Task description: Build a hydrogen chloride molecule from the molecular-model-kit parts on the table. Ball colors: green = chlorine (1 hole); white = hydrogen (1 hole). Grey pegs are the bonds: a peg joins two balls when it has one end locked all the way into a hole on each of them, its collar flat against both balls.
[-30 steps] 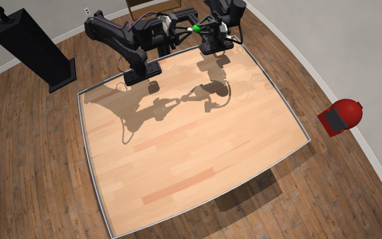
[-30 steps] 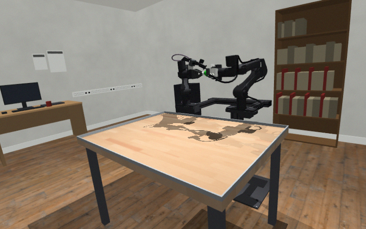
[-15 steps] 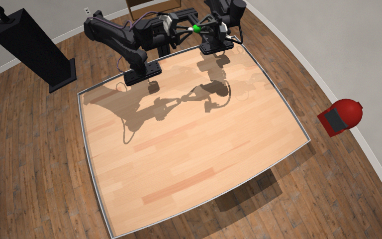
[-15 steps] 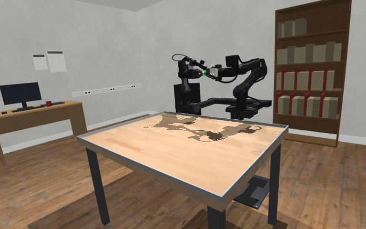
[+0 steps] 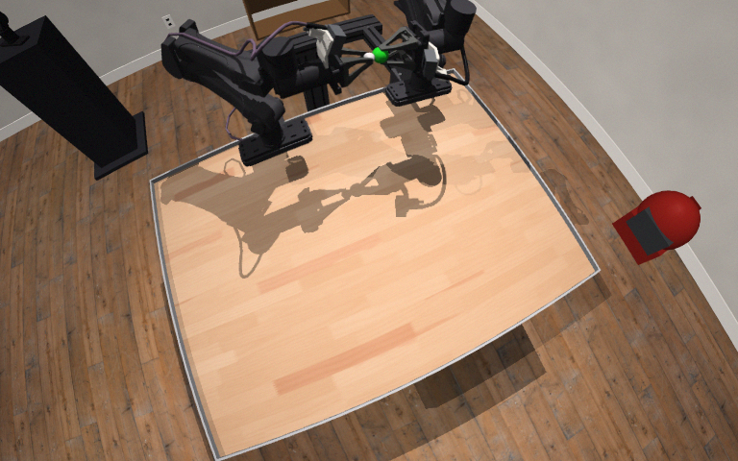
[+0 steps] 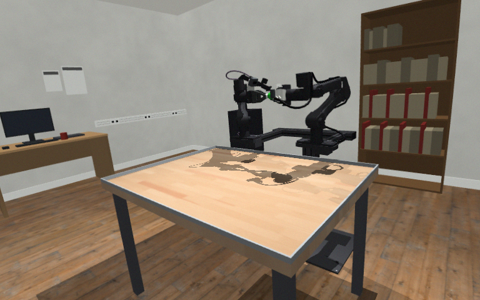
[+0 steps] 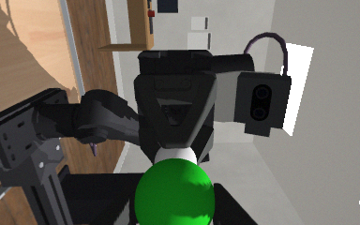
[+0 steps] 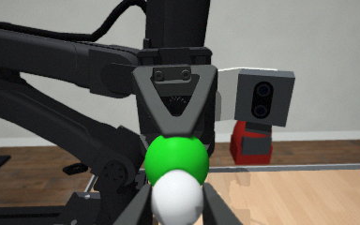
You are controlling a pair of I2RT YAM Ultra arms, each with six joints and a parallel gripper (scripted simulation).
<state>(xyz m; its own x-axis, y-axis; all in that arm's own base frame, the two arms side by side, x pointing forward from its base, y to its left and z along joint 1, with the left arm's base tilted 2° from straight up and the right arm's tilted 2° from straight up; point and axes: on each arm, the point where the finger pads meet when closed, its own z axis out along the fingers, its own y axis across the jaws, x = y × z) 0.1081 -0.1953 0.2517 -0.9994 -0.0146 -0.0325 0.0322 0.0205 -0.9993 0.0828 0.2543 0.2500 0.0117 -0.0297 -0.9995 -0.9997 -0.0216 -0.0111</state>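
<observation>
Right now my left hand is 1 cm to the left of the green ball. Round my left hand: grey peg 2 cm to the right; then white ball 3 cm to the right.
The white ball lies right at my right hand. Round my right hand: grey peg: 1 cm to the left; green ball: 3 cm to the left.
</observation>
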